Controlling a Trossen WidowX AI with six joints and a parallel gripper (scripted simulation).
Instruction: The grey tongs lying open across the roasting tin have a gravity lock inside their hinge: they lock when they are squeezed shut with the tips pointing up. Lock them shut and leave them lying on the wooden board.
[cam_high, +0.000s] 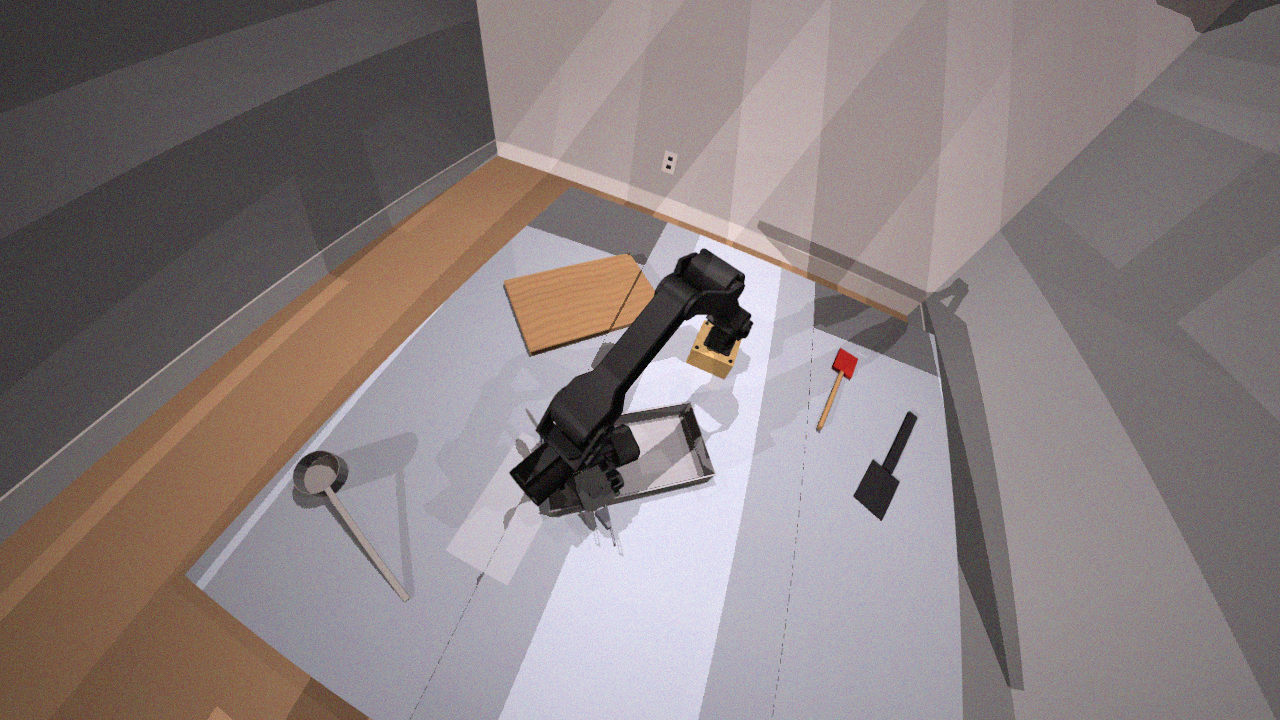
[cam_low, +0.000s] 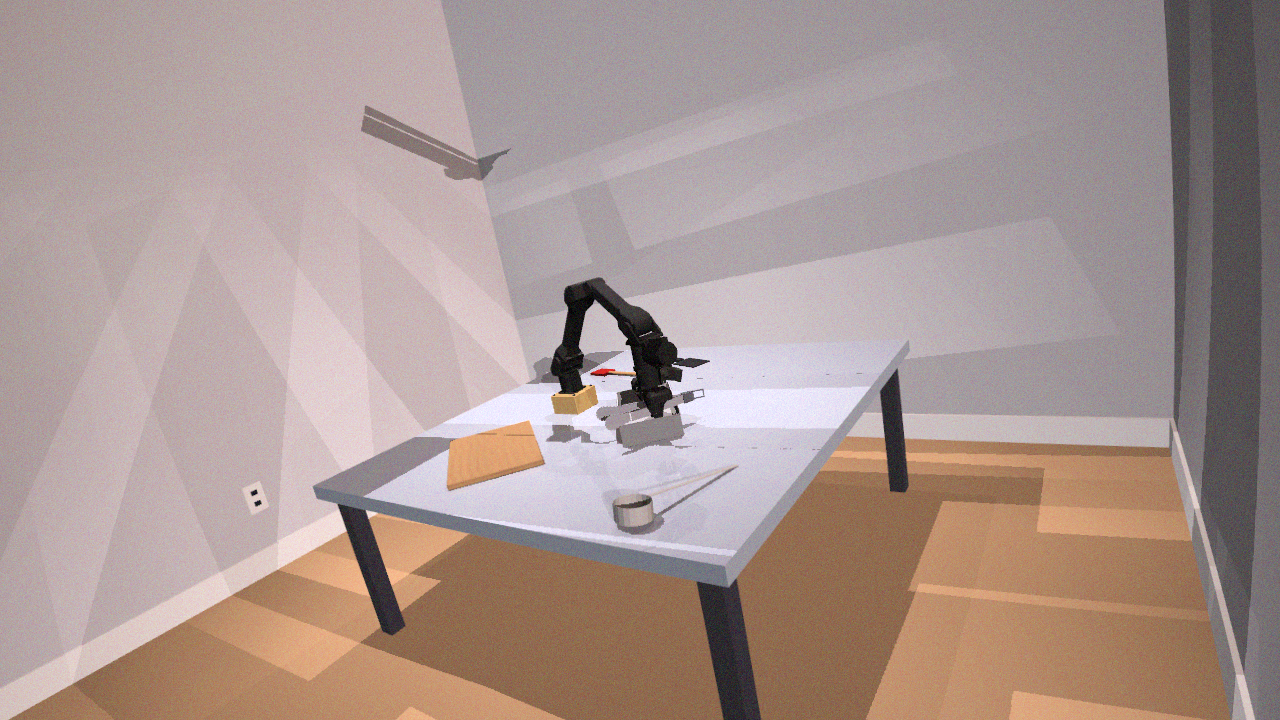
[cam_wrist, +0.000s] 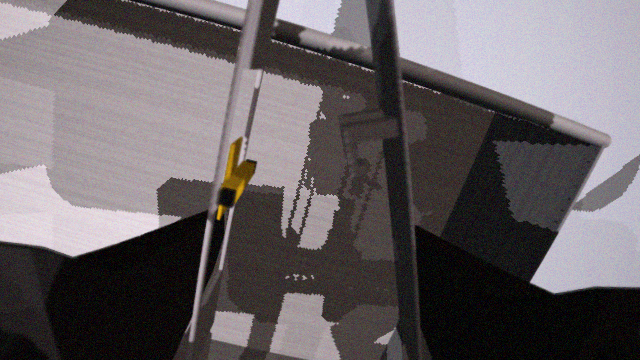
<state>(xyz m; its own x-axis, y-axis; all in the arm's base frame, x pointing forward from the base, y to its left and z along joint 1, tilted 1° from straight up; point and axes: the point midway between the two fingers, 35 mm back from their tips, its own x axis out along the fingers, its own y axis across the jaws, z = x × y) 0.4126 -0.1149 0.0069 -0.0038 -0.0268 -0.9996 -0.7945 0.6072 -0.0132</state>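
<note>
My gripper tip is now 40 mm to the right of the yellow piece and 40 mm below it. The rest, counted from my gripper tip: wooden board: 390 mm behind, 240 mm to the right, 20 mm below; black spatula: 360 mm behind, 600 mm to the left, 30 mm below; roasting tin: 70 mm behind, 50 mm to the left.
</note>
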